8 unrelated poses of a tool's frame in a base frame.
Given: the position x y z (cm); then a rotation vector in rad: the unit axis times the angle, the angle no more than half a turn.
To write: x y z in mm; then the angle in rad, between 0 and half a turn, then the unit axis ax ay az. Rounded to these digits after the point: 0 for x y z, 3 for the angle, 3 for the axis.
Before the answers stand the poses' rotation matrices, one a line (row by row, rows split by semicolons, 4 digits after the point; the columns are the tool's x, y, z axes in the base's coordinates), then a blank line. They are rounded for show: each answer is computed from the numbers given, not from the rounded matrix.
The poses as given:
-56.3, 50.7, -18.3, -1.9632, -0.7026, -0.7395
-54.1, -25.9, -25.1, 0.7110, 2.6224, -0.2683
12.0, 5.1, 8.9, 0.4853, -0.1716, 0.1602
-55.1, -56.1, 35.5, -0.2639, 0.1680, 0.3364
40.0, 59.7, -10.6, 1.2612, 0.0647, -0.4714
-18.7, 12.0, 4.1, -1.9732, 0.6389, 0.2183
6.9, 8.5, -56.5, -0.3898, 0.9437, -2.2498
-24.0, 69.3, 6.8, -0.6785, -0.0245, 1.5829
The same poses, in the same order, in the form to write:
0.6602 0.7182 0.2197; 0.1827 -0.4373 0.8806; 0.7285 -0.5412 -0.4199
-0.7866 0.5187 0.3350; 0.4401 0.8515 -0.2850; -0.4331 -0.0768 -0.8981
0.9731 -0.1932 -0.1255; 0.1119 0.8725 -0.4755; 0.2013 0.4487 0.8707
0.9305 -0.3465 0.1185; 0.3029 0.9102 0.2825; -0.2058 -0.2270 0.9519
0.9029 0.3760 -0.2081; -0.3061 0.2228 -0.9256; -0.3017 0.8994 0.3163
0.8436 -0.5237 0.1189; -0.3414 -0.3522 0.8714; -0.4145 -0.7757 -0.4759
-0.7388 0.4587 0.4937; -0.6736 -0.5231 -0.5222; 0.0187 -0.7183 0.6954
0.0276 -0.9020 -0.4308; 0.9149 -0.1508 0.3744; -0.4026 -0.4045 0.8212

-563, 507, -183, 2.212, -0.887, -0.318, -0.334
-541, -259, -251, 2.730, 0.260, 0.960, -0.098
120, 51, 89, 0.539, 0.900, -0.318, 0.297
-551, -561, 355, 0.459, -0.574, 0.366, 0.732
400, 597, -106, 1.348, 0.936, 0.048, -0.350
-187, 120, 41, 2.086, -0.946, 0.306, 0.105
69, 85, -565, 2.471, -0.158, 0.382, -0.911
-240, 693, 68, 1.722, -0.394, -0.014, 0.919

